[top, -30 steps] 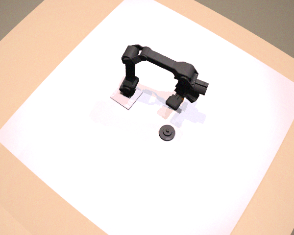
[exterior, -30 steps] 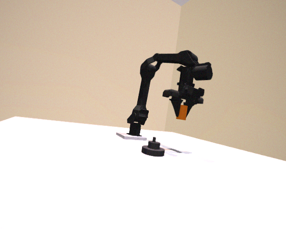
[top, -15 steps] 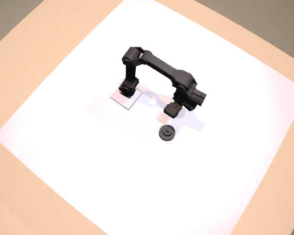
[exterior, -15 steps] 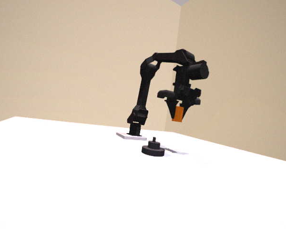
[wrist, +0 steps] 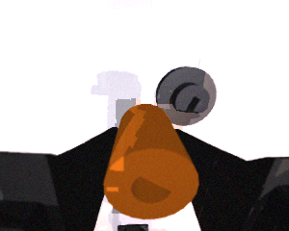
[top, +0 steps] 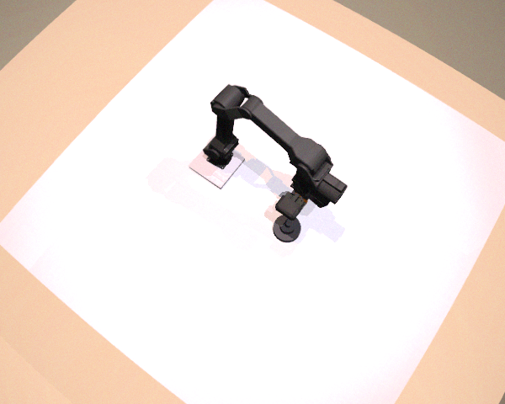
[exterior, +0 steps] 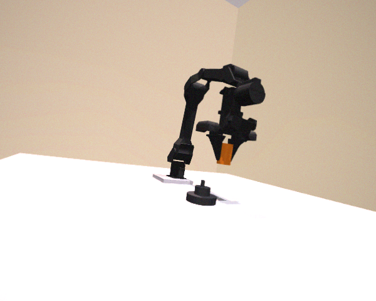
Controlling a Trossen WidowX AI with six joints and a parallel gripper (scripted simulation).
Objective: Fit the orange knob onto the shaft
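Now: the pedestal 9 cm below my gripper tip and 6 cm to the right of it. The rest, counted from my gripper tip: orange knob 2 cm above.
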